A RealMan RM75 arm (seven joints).
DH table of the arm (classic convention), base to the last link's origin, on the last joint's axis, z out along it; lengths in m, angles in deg. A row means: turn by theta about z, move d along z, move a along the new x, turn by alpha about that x. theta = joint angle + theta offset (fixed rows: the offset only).
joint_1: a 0  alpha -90  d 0.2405  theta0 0
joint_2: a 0  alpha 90  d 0  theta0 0
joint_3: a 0  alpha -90  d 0.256  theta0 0
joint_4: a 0  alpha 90  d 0  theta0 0
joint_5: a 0  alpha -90  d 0.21  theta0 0
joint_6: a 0  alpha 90  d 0  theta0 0
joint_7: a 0  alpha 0  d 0.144  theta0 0
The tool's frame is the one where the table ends.
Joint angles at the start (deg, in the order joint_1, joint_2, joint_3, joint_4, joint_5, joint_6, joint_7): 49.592, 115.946, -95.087, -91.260, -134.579, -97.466, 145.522
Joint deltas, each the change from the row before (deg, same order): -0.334, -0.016, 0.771, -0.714, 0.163, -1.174, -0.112; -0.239, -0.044, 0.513, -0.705, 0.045, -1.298, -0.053; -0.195, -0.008, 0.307, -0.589, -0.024, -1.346, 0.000; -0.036, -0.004, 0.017, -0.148, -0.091, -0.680, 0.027; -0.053, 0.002, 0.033, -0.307, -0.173, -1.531, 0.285; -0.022, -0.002, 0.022, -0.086, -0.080, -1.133, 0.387; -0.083, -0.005, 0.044, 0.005, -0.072, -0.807, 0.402; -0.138, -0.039, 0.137, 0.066, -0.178, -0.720, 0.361; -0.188, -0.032, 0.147, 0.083, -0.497, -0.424, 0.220
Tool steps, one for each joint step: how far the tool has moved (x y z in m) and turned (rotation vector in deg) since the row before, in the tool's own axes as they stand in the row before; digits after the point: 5 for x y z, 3 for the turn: 0.00238, 0.00075, -0.00324, -0.290, 0.080, 0.212; 0.00244, 0.00126, -0.00280, -0.298, 0.423, 0.030; 0.00254, 0.00177, -0.00195, -0.405, 0.664, -0.013; 0.00140, 0.00091, -0.00036, -0.241, 0.534, -0.012; 0.00299, 0.00213, -0.00078, -0.576, 1.192, 0.181; 0.00240, 0.00149, -0.00026, -0.526, 0.929, 0.383; 0.00224, 0.00089, 0.00005, -0.410, 0.696, 0.531; 0.00277, 0.00013, 0.00001, -0.278, 0.676, 0.685; 0.00283, -0.00092, 0.00017, 0.107, 0.600, 0.697
